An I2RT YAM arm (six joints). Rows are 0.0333 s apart.
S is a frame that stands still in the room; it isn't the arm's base.
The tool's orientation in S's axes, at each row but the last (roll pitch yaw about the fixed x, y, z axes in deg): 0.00 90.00 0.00; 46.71 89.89 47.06; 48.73 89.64 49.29; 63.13 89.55 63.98; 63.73 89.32 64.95; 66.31 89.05 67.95; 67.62 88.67 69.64; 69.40 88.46 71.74
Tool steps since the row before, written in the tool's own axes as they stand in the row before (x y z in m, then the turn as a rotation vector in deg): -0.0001 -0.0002 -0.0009 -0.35 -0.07 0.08; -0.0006 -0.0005 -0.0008 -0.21 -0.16 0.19; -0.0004 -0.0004 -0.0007 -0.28 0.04 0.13; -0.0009 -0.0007 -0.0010 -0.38 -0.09 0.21; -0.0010 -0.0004 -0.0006 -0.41 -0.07 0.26; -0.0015 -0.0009 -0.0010 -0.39 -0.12 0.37; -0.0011 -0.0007 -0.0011 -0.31 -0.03 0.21; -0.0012 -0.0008 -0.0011 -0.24 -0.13 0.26
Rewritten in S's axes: -0.0009 -0.0002 0.0001 0.08 -0.07 0.35; -0.0008 -0.0005 0.0006 0.19 -0.16 0.21; -0.0007 -0.0004 0.0004 0.13 0.04 0.28; -0.0010 -0.0007 0.0009 0.21 -0.09 0.38; -0.0006 -0.0004 0.0010 0.26 -0.07 0.41; -0.0010 -0.0010 0.0015 0.37 -0.12 0.39; -0.0011 -0.0008 0.0011 0.21 -0.03 0.31; -0.0011 -0.0009 0.0012 0.26 -0.13 0.24
